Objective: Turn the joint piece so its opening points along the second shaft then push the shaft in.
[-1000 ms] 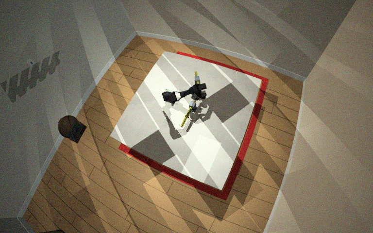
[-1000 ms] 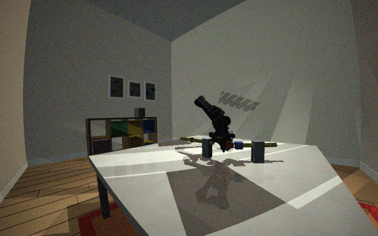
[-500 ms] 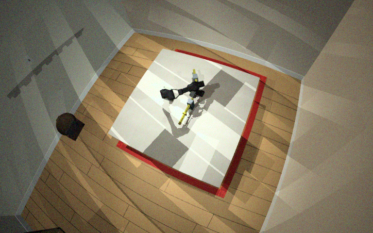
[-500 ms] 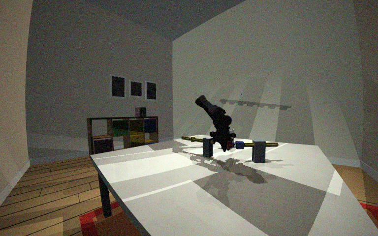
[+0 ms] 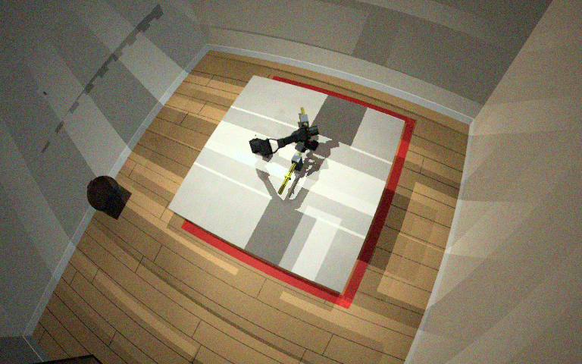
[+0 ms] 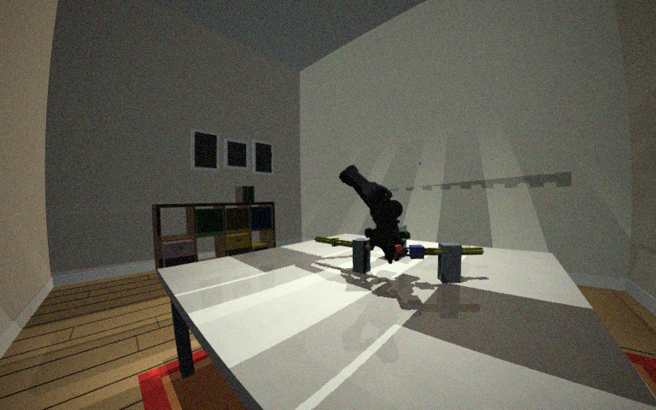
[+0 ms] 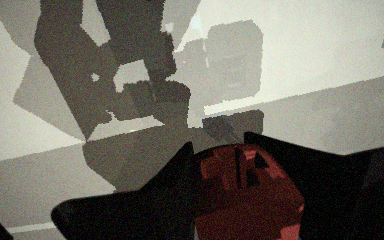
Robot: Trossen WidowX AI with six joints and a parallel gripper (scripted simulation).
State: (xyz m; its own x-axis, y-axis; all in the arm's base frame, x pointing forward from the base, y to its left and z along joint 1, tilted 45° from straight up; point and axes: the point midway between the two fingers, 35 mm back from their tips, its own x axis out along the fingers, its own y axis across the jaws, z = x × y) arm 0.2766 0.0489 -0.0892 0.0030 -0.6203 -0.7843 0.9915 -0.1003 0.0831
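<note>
The red square joint piece is 1 cm to the left of my gripper tip and 4 cm above it.
</note>
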